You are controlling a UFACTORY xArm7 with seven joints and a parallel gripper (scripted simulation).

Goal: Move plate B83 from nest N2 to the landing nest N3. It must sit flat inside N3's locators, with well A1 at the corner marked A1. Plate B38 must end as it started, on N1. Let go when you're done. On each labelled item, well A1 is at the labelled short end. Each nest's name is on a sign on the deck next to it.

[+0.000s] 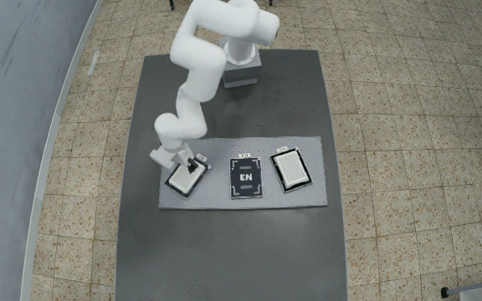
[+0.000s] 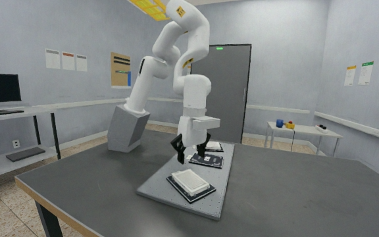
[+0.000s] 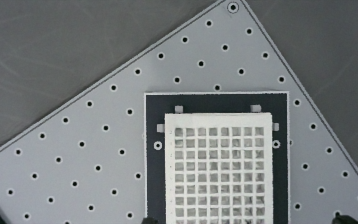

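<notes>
Now: the black nest N2 110 mm below my hand. Also, from my hand: black nest N3: 230 mm to the left, 110 mm below, 20 mm behind; nest N1: 400 mm to the left, 110 mm below, 70 mm behind.
</notes>
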